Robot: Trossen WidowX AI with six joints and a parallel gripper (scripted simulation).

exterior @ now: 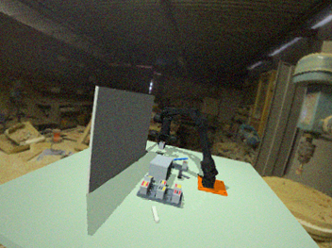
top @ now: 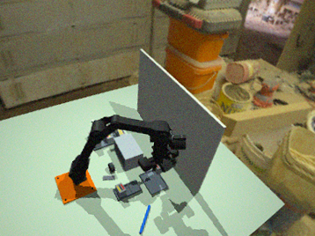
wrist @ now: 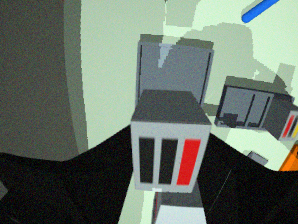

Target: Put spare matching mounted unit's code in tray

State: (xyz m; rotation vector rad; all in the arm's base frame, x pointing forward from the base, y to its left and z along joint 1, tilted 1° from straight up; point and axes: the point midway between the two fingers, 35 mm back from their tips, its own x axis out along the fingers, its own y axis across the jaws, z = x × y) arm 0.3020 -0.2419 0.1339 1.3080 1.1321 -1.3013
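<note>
Now: the grey tray 110 mm below my gripper tip, 10 mm to the left of it and 10 mm behind it. From my gripper tip the other things lie so: blue pen 170 mm behind, 120 mm to the right, 110 mm below; grey spare 20 mm above; tall grey panel 200 mm ahead, 160 mm to the left, 110 mm above.
</note>
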